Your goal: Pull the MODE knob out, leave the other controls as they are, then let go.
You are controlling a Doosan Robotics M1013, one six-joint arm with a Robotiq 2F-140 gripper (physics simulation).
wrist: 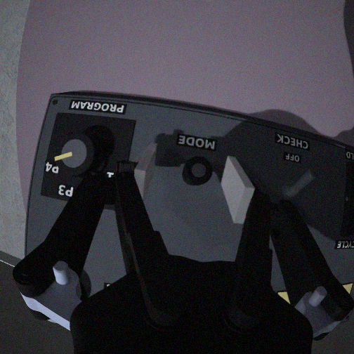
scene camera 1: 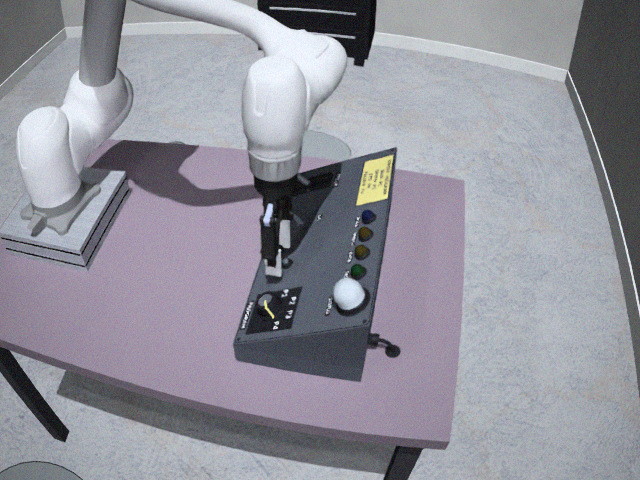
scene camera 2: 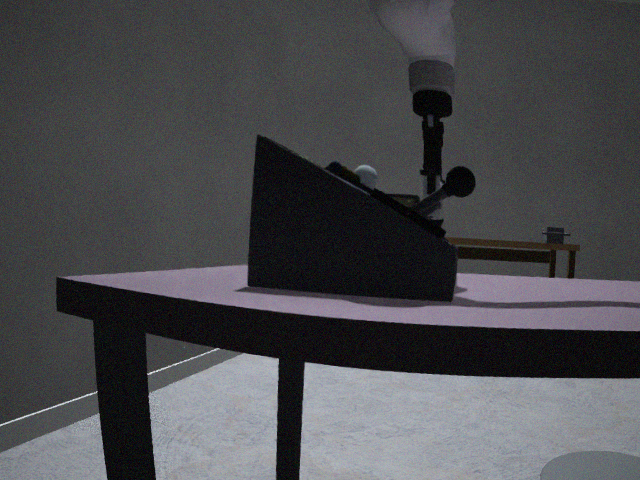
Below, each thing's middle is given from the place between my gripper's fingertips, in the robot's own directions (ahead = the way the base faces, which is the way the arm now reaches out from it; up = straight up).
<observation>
Now: the sloped control panel (scene camera 2: 325, 230) 8 cm ahead of my hand, 8 cm to the left of it and 1 cm below it. Round my hand: program dial (wrist: 76, 153): 3 cm ahead, 11 cm to the right; hold lever (scene camera 2: 460, 181): 7 cm behind, 24 cm to the left, 2 cm above.
</observation>
